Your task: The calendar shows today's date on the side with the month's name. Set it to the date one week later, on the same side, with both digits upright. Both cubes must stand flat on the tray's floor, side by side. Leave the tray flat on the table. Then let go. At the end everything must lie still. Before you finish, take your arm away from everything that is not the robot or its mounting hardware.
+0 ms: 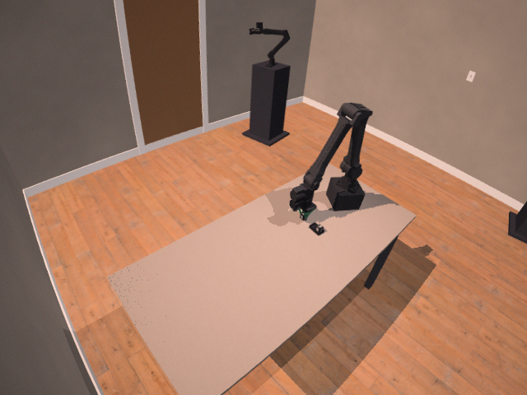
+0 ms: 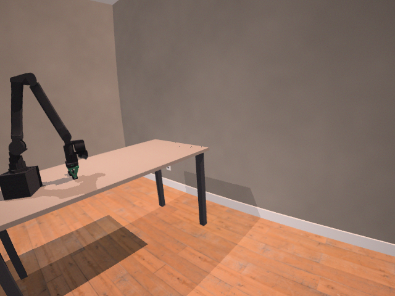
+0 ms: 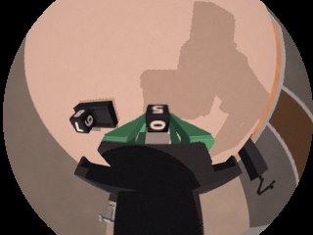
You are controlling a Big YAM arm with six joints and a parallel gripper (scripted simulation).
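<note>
Right now my hand is 3 cm short of the dark calendar tray, 10 cm to the right of it and 1 cm above it.
</note>
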